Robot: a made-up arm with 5 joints.
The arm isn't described. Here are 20 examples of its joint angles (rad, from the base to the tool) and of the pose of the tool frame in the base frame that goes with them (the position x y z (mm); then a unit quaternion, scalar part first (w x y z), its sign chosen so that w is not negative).
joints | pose
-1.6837 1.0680 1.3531 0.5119 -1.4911 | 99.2 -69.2 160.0 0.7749 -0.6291 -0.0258 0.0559
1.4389 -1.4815 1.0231 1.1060 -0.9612 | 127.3 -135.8 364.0 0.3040 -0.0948 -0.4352 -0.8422
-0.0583 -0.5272 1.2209 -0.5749 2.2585 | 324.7 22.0 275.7 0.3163 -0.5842 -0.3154 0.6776
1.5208 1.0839 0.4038 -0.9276 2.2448 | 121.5 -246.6 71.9 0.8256 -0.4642 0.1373 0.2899
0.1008 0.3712 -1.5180 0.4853 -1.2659 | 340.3 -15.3 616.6 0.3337 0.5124 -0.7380 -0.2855
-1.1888 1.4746 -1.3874 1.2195 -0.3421 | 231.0 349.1 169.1 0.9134 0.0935 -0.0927 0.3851
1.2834 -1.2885 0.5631 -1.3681 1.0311 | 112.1 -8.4 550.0 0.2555 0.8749 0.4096 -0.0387
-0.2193 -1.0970 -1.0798 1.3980 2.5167 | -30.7 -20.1 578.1 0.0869 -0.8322 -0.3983 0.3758
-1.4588 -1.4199 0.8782 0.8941 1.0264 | 107.6 144.4 406.8 0.2832 0.1363 -0.5557 0.7697
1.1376 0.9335 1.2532 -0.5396 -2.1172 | 123.1 -28.0 82.6 0.0808 0.0188 -0.0332 0.9960
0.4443 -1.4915 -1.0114 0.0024 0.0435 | -190.5 148.3 478.8 0.4370 0.1947 0.8724 -0.0999
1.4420 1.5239 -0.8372 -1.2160 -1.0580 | 158.2 -377.5 175.4 0.1453 -0.1448 -0.8553 -0.4758
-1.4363 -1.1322 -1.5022 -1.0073 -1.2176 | 48.2 -318.7 409.4 0.8570 -0.4979 0.1111 0.0730
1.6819 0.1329 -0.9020 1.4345 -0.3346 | 78.8 -273.3 490.4 0.4610 -0.2645 -0.3484 -0.7721
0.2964 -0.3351 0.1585 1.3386 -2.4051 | 329.6 -60.7 375.1 0.1904 0.1789 -0.0959 -0.9605
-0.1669 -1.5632 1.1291 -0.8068 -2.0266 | 195.7 25.1 477.0 0.0950 0.8884 -0.4288 -0.1340
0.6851 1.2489 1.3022 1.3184 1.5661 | 58.1 46.0 227.8 0.3742 0.8137 0.4129 0.1654
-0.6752 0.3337 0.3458 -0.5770 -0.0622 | 357.1 217.0 263.0 0.7130 0.2566 -0.6189 0.2067
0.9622 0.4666 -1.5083 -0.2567 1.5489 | 236.8 -180.3 628.9 0.1309 -0.9342 -0.3300 0.0361
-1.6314 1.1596 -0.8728 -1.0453 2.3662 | 66.9 403.5 308.1 0.1552 0.3090 0.8651 -0.3633
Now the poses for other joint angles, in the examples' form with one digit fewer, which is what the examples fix.
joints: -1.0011 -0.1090 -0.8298 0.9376 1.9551
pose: 220 203 570 0.083 -0.309 -0.636 0.702
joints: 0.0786 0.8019 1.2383 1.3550 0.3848
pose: 80 11 187 0.607 0.163 0.774 0.079
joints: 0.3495 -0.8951 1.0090 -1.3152 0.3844
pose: 263 -50 445 0.184 -0.330 -0.926 -0.001
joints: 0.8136 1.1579 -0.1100 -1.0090 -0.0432
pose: 342 -242 131 0.648 -0.245 -0.649 -0.315
